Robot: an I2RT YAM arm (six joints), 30 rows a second.
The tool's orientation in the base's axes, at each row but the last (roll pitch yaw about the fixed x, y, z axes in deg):
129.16 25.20 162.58
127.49 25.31 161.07
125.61 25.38 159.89
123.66 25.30 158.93
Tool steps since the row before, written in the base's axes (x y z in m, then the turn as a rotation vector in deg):
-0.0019 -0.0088 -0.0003 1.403 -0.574 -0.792
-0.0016 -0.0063 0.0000 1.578 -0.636 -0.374
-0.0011 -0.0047 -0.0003 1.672 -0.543 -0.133
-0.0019 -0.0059 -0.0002 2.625 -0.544 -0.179
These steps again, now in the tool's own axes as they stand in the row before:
-0.0006 -0.0061 -0.0066 -1.030 -1.135 0.760
-0.0005 -0.0041 -0.0050 -1.376 -0.899 0.577
-0.0004 -0.0032 -0.0036 -1.530 -0.672 0.561
-0.0002 -0.0037 -0.0050 -2.315 -0.834 1.079

